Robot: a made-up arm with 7 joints.
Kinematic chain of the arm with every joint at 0, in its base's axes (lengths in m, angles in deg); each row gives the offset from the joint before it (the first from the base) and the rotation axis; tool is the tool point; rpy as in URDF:
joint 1: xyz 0 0 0.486 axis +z
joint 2: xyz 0 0 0 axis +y
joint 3: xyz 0 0 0.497 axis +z
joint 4: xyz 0.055 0 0 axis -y
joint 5: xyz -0.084 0 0.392 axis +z
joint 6: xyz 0 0 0 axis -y
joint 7: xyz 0.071 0 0 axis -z
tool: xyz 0 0 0 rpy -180 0 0
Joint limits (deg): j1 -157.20..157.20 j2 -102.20..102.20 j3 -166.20..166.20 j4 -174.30..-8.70 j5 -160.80..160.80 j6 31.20..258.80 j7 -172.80..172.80
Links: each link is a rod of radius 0.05 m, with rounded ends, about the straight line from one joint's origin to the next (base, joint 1, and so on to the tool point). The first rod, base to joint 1, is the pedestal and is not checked.
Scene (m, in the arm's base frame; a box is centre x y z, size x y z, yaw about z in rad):
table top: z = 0
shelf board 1: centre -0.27 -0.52 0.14 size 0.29 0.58 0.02 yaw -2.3
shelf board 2: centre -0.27 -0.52 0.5 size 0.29 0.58 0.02 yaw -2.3
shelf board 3: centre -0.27 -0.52 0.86 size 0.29 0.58 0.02 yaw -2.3
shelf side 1: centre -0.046 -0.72 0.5 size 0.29 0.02 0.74 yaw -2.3
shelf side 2: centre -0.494 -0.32 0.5 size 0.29 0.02 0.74 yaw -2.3
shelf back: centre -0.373 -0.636 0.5 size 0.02 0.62 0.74 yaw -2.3
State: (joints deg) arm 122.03 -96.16 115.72 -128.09 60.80 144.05 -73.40
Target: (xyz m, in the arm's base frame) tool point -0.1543 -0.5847 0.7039
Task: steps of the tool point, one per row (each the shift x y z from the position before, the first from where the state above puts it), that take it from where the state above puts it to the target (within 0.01 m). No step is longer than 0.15 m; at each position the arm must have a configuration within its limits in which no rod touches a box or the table.
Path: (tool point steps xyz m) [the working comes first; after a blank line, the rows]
Joints at the target: 128.34 -72.85 84.28 -115.82 61.31 147.40 -73.40
Straight joint move there: touches shelf board 2.

1: 0.0818 0.0797 -0.0103
2: 0.0699 0.0902 0.0104
3: 0.0035 -0.0444 0.0708
4: 0.0147 -0.0294 0.0807
5: 0.0242 -0.0109 0.0862
6: 0.0311 0.0095 0.0870
7: 0.0349 0.0308 0.0831
8: -0.0582 -0.0882 0.0024
9: -0.0680 -0.0748 -0.0020
10: -0.0727 -0.0598 -0.0004

